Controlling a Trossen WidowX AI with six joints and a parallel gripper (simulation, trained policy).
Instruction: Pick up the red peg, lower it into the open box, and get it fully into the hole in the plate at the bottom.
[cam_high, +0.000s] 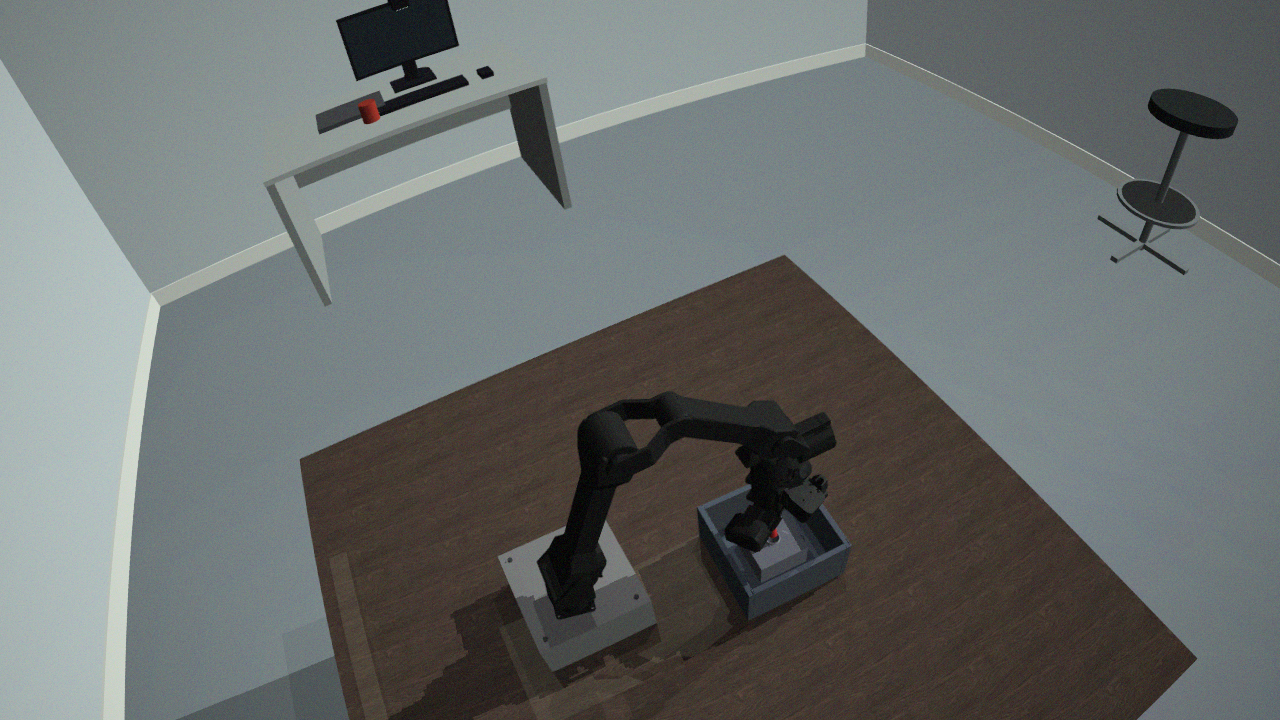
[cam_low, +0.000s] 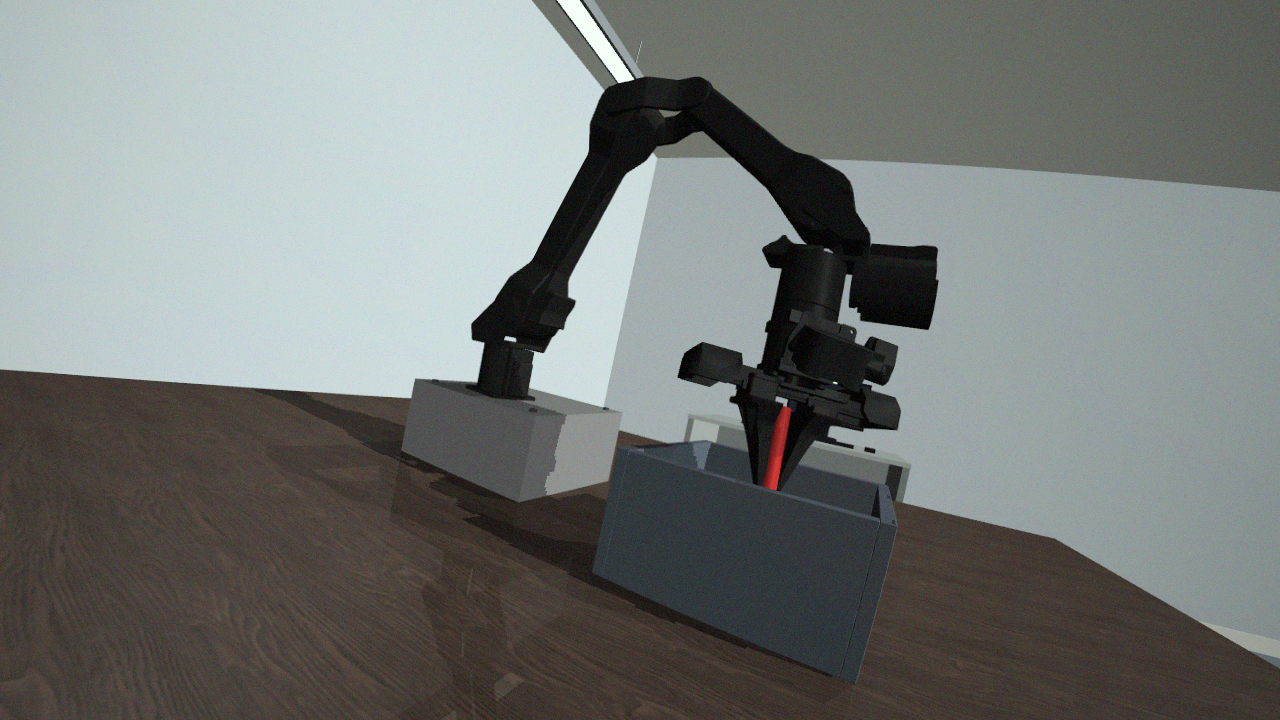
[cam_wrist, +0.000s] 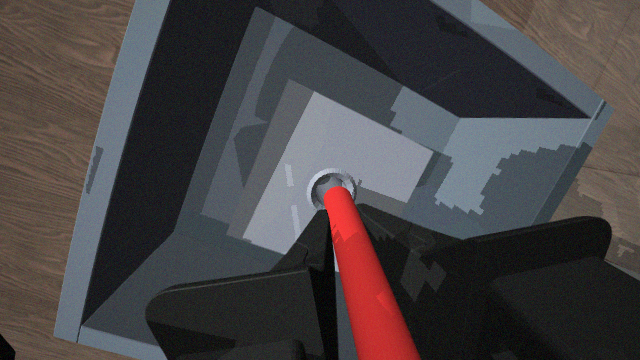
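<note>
My gripper tip is now 20 mm below the red peg. From my gripper tip the other things lie so: grey box (50 mm below); light grey plate (40 mm below).
</note>
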